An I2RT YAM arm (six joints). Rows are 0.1 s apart.
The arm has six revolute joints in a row. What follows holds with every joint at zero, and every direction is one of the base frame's.
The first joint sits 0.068 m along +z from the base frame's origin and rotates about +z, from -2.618 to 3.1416 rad.
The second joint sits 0.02 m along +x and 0.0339 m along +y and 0.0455 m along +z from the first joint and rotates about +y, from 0 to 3.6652 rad.
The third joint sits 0.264 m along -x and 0.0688 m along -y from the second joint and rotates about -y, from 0 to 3.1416 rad.
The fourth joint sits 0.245 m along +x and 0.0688 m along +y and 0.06 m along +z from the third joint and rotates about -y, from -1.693 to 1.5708 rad.
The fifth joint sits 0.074 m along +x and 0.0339 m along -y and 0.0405 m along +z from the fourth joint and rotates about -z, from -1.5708 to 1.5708 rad.
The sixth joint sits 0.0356 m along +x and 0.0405 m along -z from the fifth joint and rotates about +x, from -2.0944 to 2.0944 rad.
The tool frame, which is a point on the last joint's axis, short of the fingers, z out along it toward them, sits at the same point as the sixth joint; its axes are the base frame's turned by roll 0, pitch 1.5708 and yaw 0 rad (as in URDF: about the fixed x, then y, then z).
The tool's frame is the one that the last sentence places.
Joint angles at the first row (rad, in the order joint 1, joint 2, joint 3, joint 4, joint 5, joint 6):
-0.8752, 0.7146, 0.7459, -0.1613, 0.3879, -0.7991
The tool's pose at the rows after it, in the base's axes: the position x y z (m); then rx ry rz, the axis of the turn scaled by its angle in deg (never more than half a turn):
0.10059, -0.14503, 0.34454, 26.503, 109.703, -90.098
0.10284, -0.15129, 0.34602, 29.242, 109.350, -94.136
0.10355, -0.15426, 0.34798, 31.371, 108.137, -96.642
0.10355, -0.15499, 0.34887, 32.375, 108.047, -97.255
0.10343, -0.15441, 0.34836, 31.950, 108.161, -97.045
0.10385, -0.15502, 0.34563, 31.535, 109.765, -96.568
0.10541, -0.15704, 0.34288, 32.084, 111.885, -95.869
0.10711, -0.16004, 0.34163, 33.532, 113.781, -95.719
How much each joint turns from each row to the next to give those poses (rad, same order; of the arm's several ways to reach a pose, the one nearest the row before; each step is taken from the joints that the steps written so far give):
-0.0006, 0.0341, 0.0192, 0.0250, 0.0662, -0.0068
-0.0008, 0.0306, 0.0046, 0.0440, 0.0681, -0.0215
-0.0003, 0.0139, 0.0011, 0.0363, 0.0426, -0.0090
0.0002, 0.0045, 0.0044, 0.0009, 0.0166, 0.0019
0.0006, -0.0031, -0.0024, -0.0018, -0.0055, -0.0015
-0.0009, 0.0037, -0.0003, -0.0196, -0.0036, -0.0007
0.0008, 0.0147, 0.0080, -0.0300, 0.0081, 0.0107
0.0000, 0.0209, 0.0147, -0.0285, 0.0212, 0.0133

